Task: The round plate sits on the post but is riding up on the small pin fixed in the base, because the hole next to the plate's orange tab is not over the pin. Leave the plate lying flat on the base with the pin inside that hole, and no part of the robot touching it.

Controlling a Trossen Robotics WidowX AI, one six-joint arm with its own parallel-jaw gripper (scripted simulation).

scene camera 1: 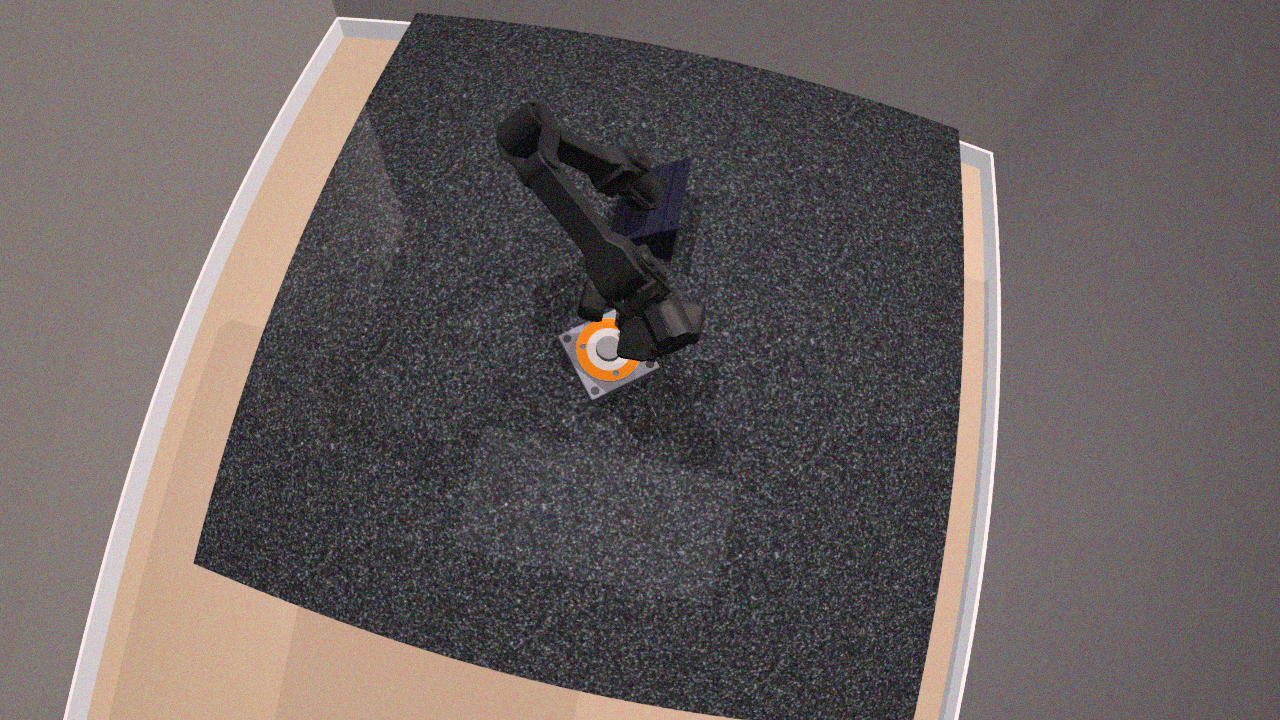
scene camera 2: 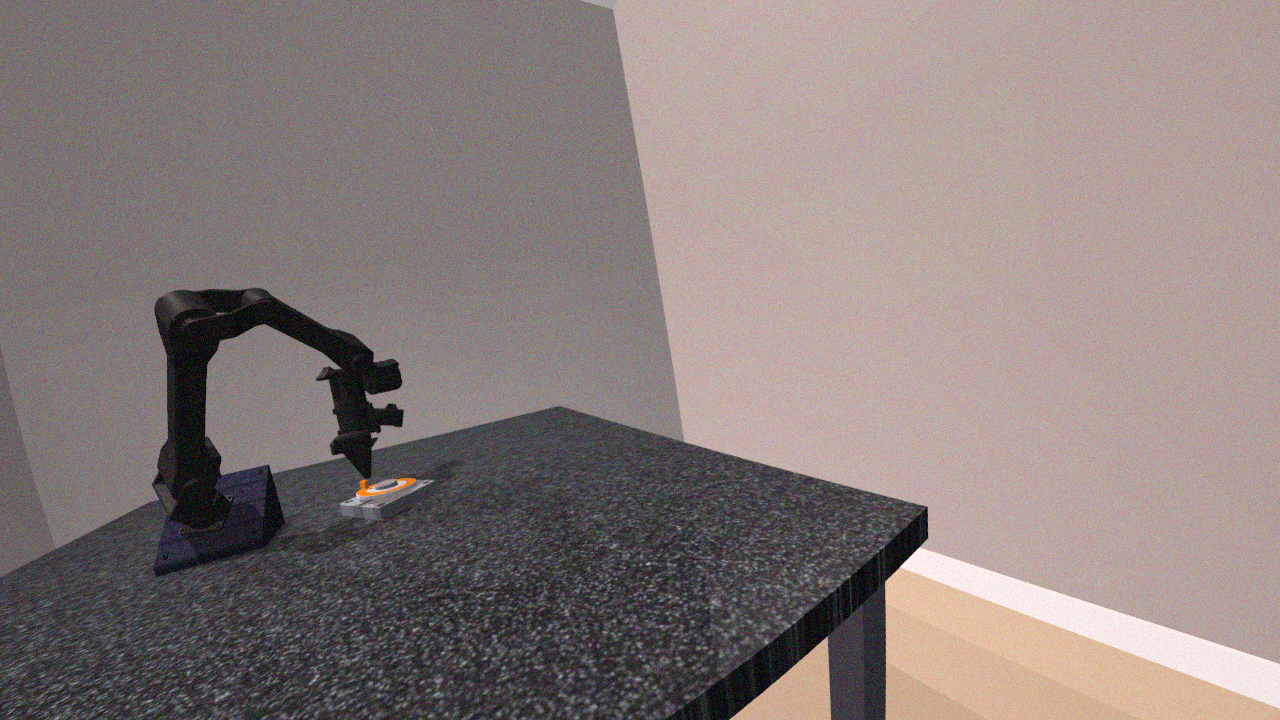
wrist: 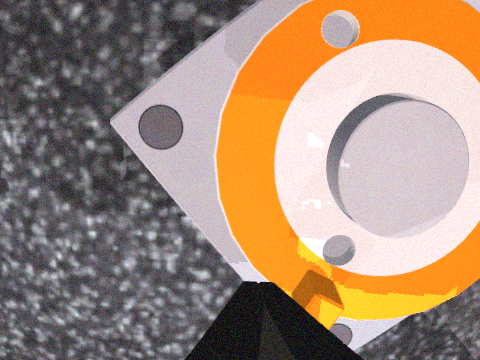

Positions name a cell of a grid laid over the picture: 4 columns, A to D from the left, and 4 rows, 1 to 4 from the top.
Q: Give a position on a base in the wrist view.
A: D2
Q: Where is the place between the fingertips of the gripper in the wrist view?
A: C4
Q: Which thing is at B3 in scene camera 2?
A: The gripper.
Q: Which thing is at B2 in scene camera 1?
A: The gripper.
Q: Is the gripper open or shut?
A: Shut.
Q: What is the gripper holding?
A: Nothing.
